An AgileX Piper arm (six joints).
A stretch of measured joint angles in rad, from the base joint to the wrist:
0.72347, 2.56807, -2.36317, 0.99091, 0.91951, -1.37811
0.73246, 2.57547, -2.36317, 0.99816, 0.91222, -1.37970
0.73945, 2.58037, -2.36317, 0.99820, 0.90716, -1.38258
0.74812, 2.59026, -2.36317, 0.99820, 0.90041, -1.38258
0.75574, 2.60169, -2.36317, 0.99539, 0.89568, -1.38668
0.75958, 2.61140, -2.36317, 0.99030, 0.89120, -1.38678
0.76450, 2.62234, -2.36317, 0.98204, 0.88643, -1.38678
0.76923, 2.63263, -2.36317, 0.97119, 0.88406, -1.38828
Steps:
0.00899, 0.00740, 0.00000, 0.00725, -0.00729, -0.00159
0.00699, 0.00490, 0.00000, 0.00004, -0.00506, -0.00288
0.00867, 0.00989, 0.00000, 0.00000, -0.00675, 0.00000
0.00762, 0.01143, 0.00000, -0.00281, -0.00473, -0.00410
0.00384, 0.00971, 0.00000, -0.00509, -0.00448, -0.00010
0.00492, 0.01094, 0.00000, -0.00826, -0.00477, 0.00000
0.00473, 0.01029, 0.00000, -0.01085, -0.00237, -0.00150

